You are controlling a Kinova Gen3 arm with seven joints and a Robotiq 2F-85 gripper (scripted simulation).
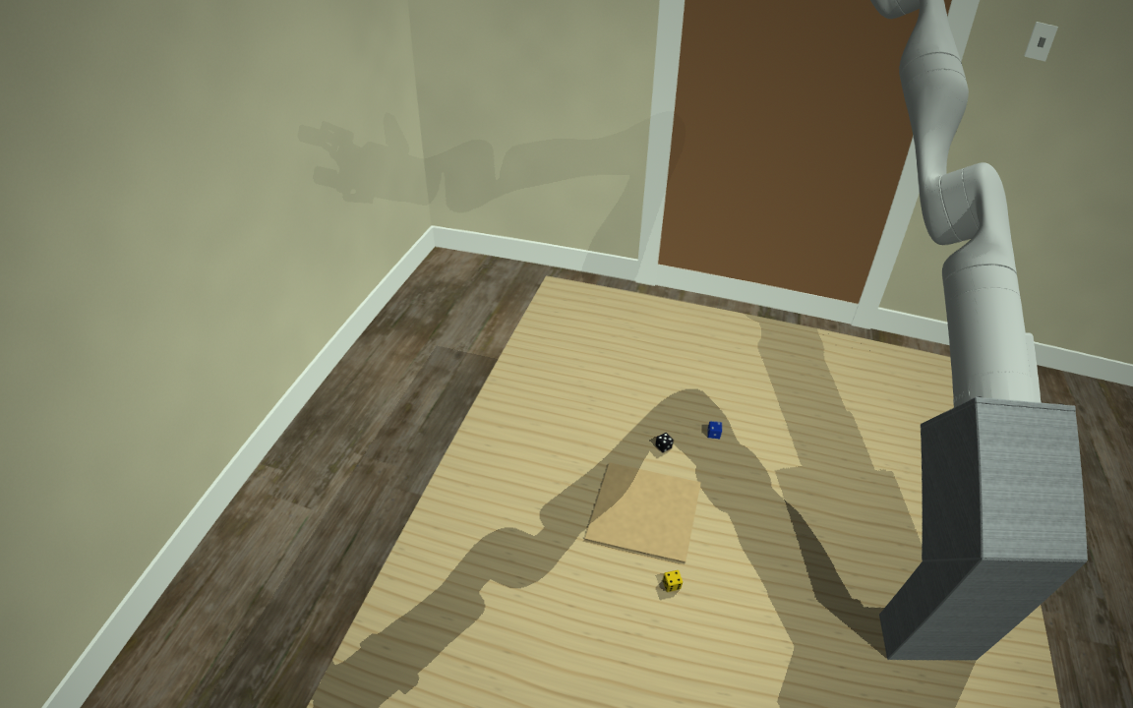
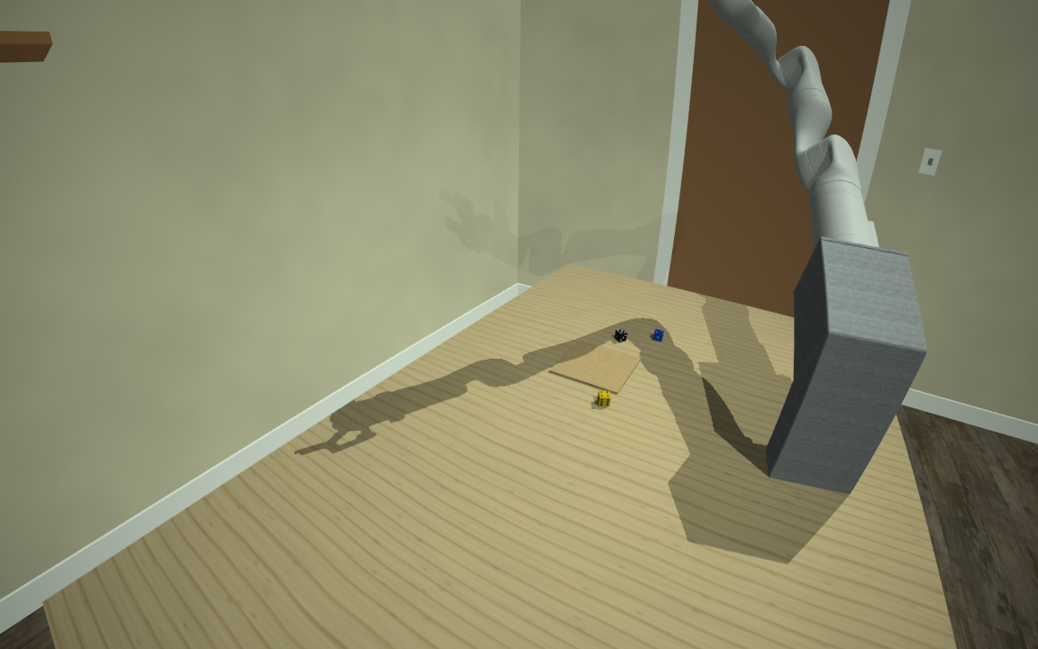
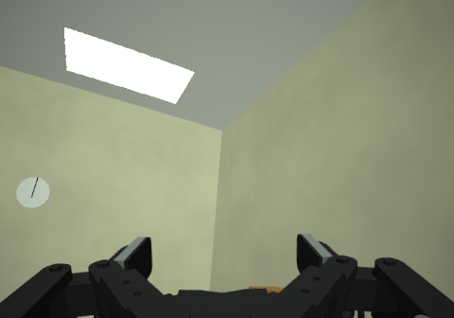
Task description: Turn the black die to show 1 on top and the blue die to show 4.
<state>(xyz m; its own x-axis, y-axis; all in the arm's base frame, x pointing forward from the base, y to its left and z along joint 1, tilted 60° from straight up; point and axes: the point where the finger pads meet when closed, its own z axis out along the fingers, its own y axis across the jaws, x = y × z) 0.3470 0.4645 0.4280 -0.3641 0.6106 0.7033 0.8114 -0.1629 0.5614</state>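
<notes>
Now: hand 850 mm above the black die, 20 mm past it and 10 mm to the left of it. From my hand the other things lie so: yellow die (850 mm below, 230 mm to the left, 50 mm behind); tan mat (860 mm below, 120 mm to the left, 10 mm behind); blue die (850 mm below, 100 mm behind, 50 mm to the right).
</notes>
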